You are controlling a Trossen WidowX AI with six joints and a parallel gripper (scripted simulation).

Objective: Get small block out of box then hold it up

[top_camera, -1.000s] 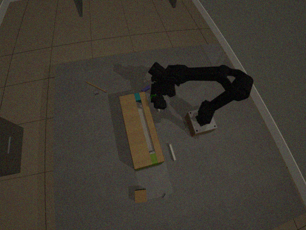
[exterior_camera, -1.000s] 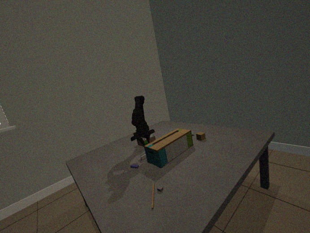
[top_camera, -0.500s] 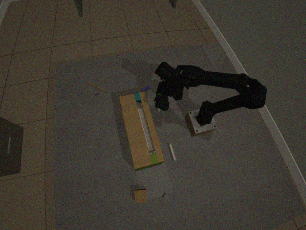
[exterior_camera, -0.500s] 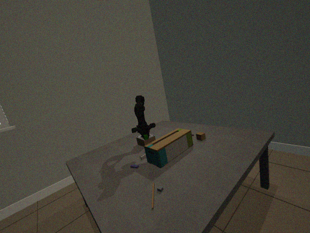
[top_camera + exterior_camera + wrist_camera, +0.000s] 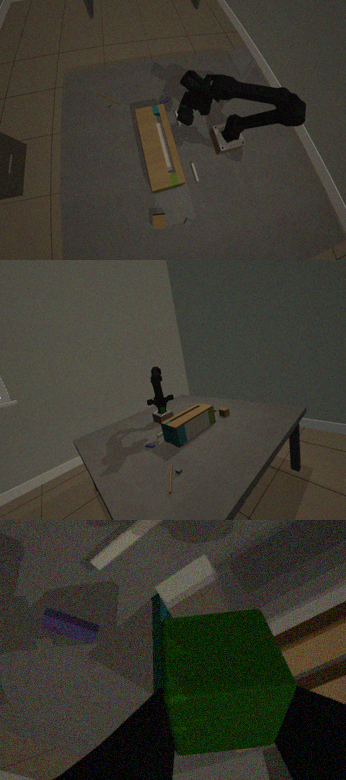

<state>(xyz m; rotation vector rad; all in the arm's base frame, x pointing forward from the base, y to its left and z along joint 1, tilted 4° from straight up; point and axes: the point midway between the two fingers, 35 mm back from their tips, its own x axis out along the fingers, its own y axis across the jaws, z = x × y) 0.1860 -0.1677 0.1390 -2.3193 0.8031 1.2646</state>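
My gripper tip is 10 mm to the right of the green block, 10 mm below it and 10 mm past it. From my gripper tip the other things lie so: thin wooden stick 310 mm to the right, 290 mm ahead, 170 mm below; long wooden-topped box 110 mm below, 100 mm to the left, 100 mm ahead; purple piece 170 mm to the right, 170 mm below, 10 mm behind.
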